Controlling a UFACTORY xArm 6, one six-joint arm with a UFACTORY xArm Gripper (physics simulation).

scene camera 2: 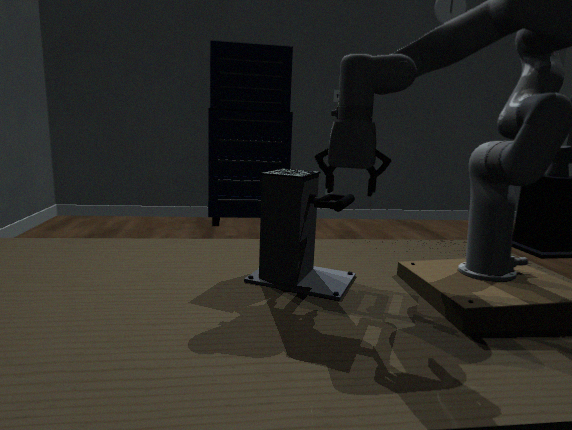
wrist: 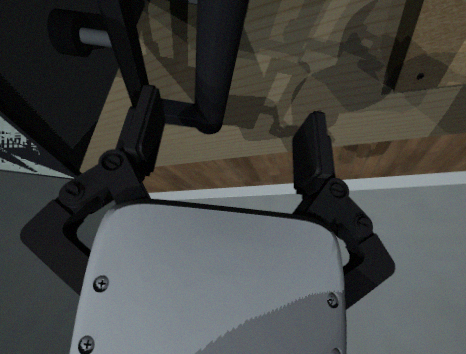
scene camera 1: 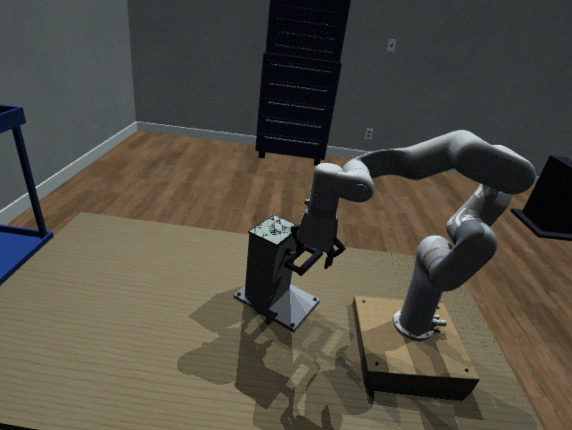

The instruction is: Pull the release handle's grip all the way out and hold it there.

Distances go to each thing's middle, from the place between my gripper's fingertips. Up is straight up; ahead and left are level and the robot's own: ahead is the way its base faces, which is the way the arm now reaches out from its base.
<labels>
I see the grey base plate [scene camera 2: 323, 282] 80 mm ahead of my hand, 70 mm to the right of it and 230 mm below it.
</labels>
